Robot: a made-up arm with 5 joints.
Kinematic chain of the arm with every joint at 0, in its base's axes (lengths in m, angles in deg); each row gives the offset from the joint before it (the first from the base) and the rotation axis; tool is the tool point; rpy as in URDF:
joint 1: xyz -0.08 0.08 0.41 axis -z
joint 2: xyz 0.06 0 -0.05 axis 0.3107 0.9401 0.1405
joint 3: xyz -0.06 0 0.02 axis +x
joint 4: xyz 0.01 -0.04 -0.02 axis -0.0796 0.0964 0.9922
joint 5: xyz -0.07 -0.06 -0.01 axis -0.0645 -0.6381 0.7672
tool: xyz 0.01 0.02 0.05 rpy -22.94 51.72 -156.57
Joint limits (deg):
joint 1: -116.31..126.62
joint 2: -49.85..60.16
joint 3: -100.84..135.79
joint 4: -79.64..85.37
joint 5: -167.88..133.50
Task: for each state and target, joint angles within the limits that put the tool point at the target. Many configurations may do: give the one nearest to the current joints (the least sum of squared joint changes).
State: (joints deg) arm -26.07 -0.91 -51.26 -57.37 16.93
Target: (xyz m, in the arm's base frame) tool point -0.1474 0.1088 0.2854
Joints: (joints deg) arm 9.73 -35.26 -46.71 -52.90 52.55
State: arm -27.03 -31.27 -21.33 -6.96 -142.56
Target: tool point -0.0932 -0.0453 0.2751
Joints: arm -25.97 -39.86 -5.80 -32.83 -139.32
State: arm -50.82 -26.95 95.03 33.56 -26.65
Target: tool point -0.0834 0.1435 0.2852
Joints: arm -55.85 -12.96 124.15 50.94 -40.48
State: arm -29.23 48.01 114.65 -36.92 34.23
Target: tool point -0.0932 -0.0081 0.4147
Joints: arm -62.57 36.58 89.43 -16.90 40.88
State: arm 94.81 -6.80 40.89 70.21 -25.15
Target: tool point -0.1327 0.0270 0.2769
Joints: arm 83.65 -24.95 78.30 60.15 -0.44
